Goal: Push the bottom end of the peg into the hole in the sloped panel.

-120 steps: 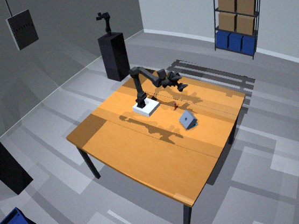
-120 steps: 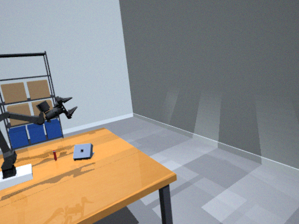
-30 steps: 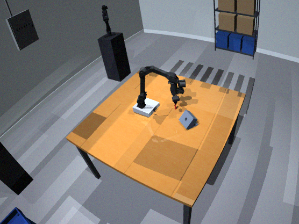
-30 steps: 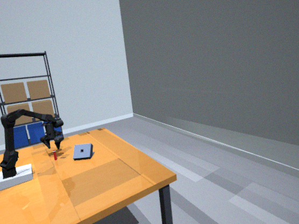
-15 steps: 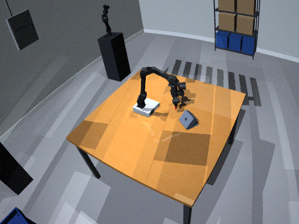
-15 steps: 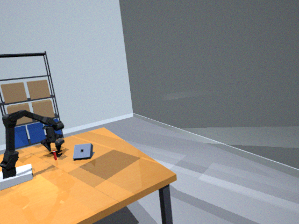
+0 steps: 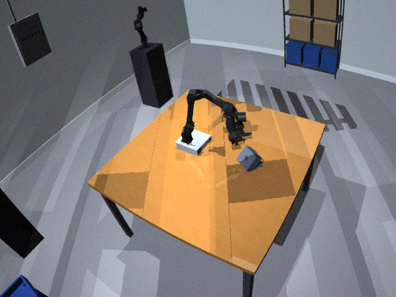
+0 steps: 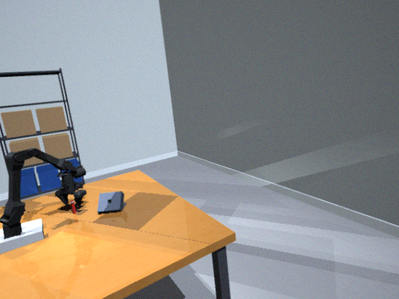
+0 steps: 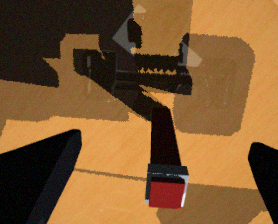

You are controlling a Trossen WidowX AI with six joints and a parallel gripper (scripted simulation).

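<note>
Right now the sloped panel is 18 cm ahead of my gripper tip and 12 cm to the right of it. Round my gripper tip: red peg (1 cm above).
</note>
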